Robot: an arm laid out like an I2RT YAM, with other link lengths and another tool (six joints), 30 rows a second.
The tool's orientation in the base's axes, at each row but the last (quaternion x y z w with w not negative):
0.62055, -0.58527, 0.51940, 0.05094
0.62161, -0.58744, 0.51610, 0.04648
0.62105, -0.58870, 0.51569, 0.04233
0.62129, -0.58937, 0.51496, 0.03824
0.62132, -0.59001, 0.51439, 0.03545
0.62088, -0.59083, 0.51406, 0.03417
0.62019, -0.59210, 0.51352, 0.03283
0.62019, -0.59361, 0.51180, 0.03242
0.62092, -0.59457, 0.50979, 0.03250
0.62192, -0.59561, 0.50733, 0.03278
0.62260, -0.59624, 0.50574, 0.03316
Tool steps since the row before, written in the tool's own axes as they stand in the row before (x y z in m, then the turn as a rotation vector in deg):
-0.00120, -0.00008, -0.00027, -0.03, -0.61, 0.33
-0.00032, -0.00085, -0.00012, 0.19, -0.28, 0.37
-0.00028, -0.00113, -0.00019, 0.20, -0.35, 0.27
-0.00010, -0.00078, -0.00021, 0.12, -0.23, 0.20
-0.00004, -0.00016, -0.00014, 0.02, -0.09, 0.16
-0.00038, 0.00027, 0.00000, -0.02, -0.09, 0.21
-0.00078, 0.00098, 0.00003, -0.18, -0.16, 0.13
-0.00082, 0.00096, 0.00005, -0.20, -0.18, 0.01
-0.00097, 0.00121, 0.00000, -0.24, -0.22, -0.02
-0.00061, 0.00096, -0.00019, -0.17, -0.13, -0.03
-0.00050, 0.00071, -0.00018, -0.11, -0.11, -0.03
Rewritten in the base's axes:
0.00017, 0.00101, -0.00068, 0.68, -0.01, 0.16
0.00066, 0.00056, 0.00030, 0.39, -0.29, 0.11
0.00083, 0.00066, 0.00052, 0.39, -0.21, 0.21
0.00050, 0.00044, 0.00047, 0.27, -0.14, 0.12
0.00005, 0.00017, 0.00013, 0.16, -0.09, -0.01
-0.00012, 0.00018, -0.00041, 0.20, -0.10, -0.06
-0.00056, 0.00024, -0.00110, 0.24, 0.09, -0.09
-0.00052, 0.00026, -0.00112, 0.19, 0.19, -0.04
-0.00071, 0.00033, -0.00134, 0.21, 0.25, -0.03
-0.00072, 0.00028, -0.00086, 0.12, 0.18, -0.03
-0.00055, 0.00027, -0.00065, 0.09, 0.13, 0.00

